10 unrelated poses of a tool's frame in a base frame.
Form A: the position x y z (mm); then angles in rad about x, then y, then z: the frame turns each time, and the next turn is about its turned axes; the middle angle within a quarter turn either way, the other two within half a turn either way.
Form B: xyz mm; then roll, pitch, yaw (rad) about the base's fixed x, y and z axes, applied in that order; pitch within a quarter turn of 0, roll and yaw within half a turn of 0. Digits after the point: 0 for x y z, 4 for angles.
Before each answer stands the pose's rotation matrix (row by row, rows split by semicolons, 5 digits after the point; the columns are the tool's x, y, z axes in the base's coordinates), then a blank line. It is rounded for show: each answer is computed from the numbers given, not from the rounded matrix.
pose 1, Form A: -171 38 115 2.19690 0.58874 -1.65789
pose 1, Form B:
-0.07234 0.82849 0.55531; 0.54463 0.49925 -0.67389; -0.83555 0.25369 -0.48733

-171 38 115 2.6616 0.9891 1.7028
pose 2, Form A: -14 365 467 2.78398 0.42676 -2.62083
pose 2, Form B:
-0.78964 0.45292 0.41392; 0.34038 0.88465 -0.31864; -0.51050 -0.11072 -0.85272

-14 365 467 -3.0125 0.5358 2.7346
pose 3, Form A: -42 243 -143 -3.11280 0.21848 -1.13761
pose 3, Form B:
0.40979 0.88606 0.21675; 0.90464 -0.42525 0.02810; 0.11707 0.18456 -0.97582

-42 243 -143 2.9547 -0.1173 1.1455
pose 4, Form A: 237 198 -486 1.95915 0.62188 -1.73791
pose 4, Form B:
-0.13520 0.80146 0.58256; 0.28370 0.59466 -0.75226; -0.94933 0.06357 -0.30777

237 198 -486 2.9379 1.2511 2.0155
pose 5, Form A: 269 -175 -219 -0.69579 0.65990 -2.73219
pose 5, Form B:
-0.72476 0.31449 0.61304; 0.05495 -0.86054 0.50642; 0.68680 0.40072 0.60640

269 -175 -219 0.5839 -0.7571 3.0659
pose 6, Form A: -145 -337 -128 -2.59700 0.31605 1.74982
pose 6, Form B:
-0.16925 -0.93528 0.31081; -0.81300 0.31076 0.49241; -0.55713 -0.16935 -0.81297

-145 -337 -128 -2.9362 0.5909 -1.7760
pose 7, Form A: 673 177 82 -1.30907 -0.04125 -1.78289
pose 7, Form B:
-0.21033 0.97676 -0.04124; -0.26134 -0.01553 0.96512; 0.94205 0.21377 0.25853

673 177 82 0.6909 -1.2287 -2.2485
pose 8, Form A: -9 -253 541 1.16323 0.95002 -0.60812
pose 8, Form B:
0.47739 0.33232 0.81343; 0.38645 0.75198 -0.53402; -0.78915 0.56929 0.23056

-9 -253 541 1.1860 0.9094 0.6805
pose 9, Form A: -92 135 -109 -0.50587 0.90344 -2.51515
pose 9, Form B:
-0.50139 0.36285 0.78546; -0.20450 -0.93179 0.29991; 0.84071 -0.01026 0.54139

-92 135 -109 -0.0189 -0.9986 -2.7543
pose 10, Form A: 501 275 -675 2.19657 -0.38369 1.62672
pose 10, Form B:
-0.05183 -0.92584 -0.37434; -0.56785 0.33567 -0.75158; 0.82150 0.17362 -0.54314

501 275 -675 2.8322 -0.9640 -1.6618
